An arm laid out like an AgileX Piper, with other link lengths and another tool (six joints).
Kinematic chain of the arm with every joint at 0, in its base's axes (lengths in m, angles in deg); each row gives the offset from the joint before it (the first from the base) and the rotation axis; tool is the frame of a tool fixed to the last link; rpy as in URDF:
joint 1: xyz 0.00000 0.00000 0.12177 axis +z
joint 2: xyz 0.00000 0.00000 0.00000 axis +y
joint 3: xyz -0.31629 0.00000 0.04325 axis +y
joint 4: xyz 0.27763 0.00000 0.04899 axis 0.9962 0 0.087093
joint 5: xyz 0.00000 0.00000 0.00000 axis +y
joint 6: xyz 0.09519 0.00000 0.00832 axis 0.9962 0 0.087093
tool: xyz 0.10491 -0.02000 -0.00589 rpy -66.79 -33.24 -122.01
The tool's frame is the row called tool.
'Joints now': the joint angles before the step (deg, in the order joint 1, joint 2, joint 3, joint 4, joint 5, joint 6). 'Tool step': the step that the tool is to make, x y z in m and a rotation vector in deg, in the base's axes. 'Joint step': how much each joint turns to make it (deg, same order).
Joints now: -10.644, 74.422, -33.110, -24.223, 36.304, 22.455
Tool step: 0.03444, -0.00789, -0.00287, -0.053, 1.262, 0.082
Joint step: -0.133, 7.624, -6.394, -0.359, 0.001, 0.001
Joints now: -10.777, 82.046, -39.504, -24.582, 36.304, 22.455
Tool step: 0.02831, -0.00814, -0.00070, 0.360, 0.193, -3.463
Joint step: -0.236, 5.996, -6.362, -0.295, 1.559, 3.140
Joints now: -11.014, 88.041, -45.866, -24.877, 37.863, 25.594
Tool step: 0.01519, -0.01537, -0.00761, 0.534, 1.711, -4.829
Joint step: -1.880, 5.582, -5.192, 0.132, 2.207, 2.304
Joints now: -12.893, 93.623, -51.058, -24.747, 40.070, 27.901
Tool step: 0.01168, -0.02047, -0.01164, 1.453, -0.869, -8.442
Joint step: -3.269, 5.028, -4.258, 0.526, 0.143, 5.149
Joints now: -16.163, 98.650, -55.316, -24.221, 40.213, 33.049
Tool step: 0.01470, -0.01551, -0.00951, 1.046, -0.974, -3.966
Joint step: -2.183, 4.138, -3.896, 1.053, -0.550, 1.388
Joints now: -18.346, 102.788, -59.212, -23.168, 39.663, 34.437
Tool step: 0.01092, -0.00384, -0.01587, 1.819, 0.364, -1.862
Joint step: -0.749, 3.942, -2.637, 1.948, -0.406, 0.000
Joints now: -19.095, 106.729, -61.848, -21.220, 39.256, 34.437
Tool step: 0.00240, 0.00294, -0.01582, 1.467, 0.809, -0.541
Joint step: 0.001, 2.413, -0.301, 1.202, -0.926, 0.001
